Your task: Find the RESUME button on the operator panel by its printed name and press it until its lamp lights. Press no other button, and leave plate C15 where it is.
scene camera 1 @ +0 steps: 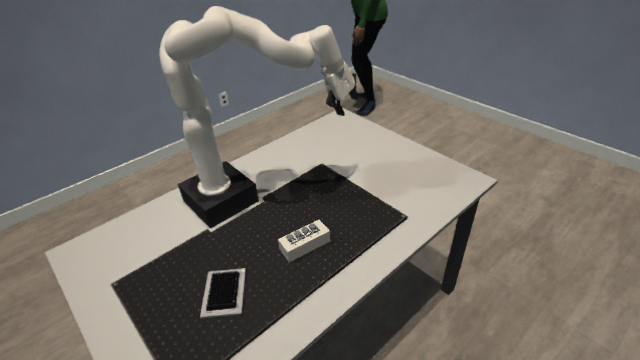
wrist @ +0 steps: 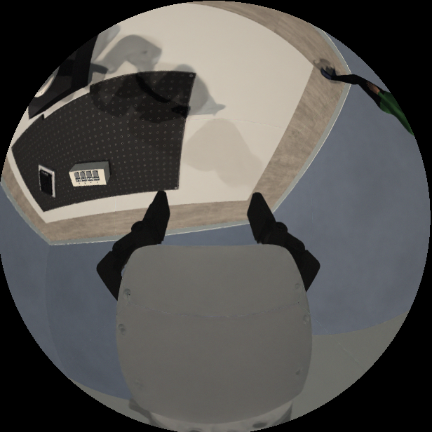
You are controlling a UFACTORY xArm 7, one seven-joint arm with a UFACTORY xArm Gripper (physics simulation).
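The operator panel is a pale box with a row of several grey buttons on its face, standing on the black perforated board. The printed names are too small to read, so I cannot tell which button is RESUME. No lit lamp can be made out. A light-framed plate with a dark, finely gridded middle lies on the board to the left of the panel; its label is not readable. My gripper is open, with nothing between its fingers, high up and far from the panel, toward the table's far corner.
The black board lies on the pale table. The arm's black base stands behind the board. A person in a green top stands on the floor beyond the table's far corner, near the gripper in the scene view.
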